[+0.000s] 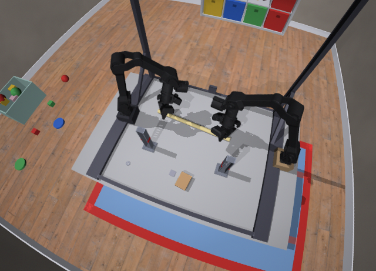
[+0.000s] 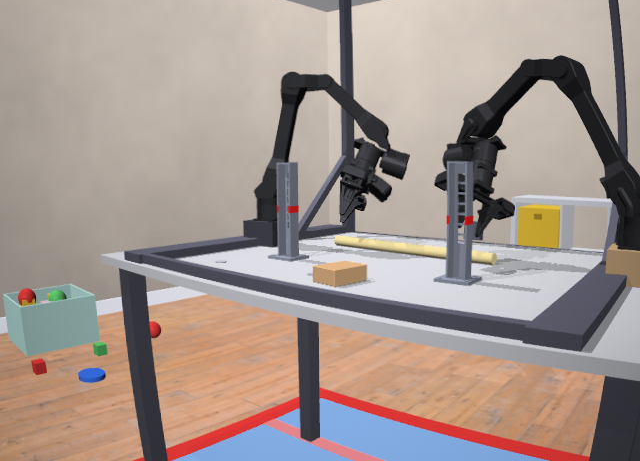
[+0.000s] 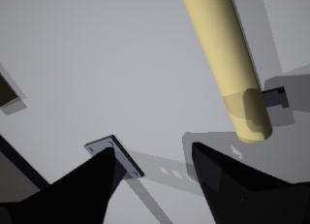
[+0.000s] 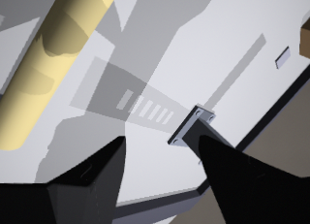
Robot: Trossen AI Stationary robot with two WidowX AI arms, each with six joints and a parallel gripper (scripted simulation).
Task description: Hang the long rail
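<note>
My right gripper is now 16 cm to the right of the long pale yellow rail, 10 cm above it and 3 cm past it. From my right hand the other things lie so: tan box (30 cm ahead, 22 cm to the left, 9 cm below).
</note>
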